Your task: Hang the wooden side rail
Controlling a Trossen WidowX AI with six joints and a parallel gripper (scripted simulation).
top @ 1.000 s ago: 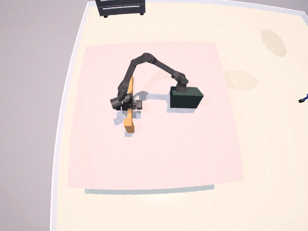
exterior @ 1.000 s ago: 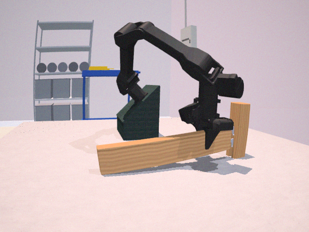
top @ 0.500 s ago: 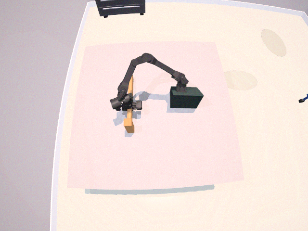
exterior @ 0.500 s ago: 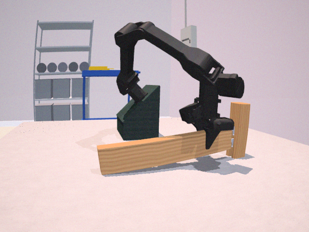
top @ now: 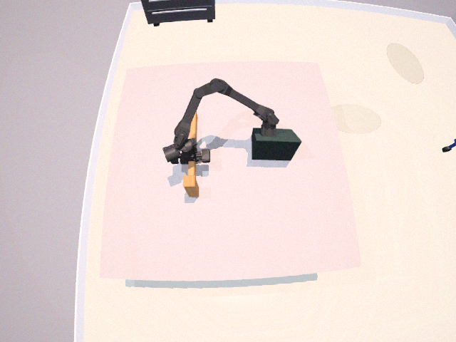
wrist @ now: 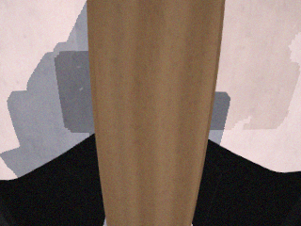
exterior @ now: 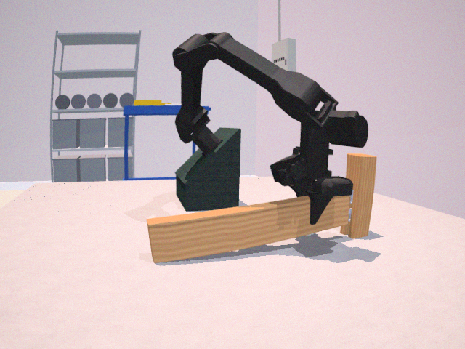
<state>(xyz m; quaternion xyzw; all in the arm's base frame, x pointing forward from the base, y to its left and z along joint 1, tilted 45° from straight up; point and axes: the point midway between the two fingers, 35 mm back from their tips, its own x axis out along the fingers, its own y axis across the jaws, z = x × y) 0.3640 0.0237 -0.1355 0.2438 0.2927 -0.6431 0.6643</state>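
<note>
Now: gripper tip 13 cm to the right of the headboard post, 4 cm below it and 1 cm past it.
</note>
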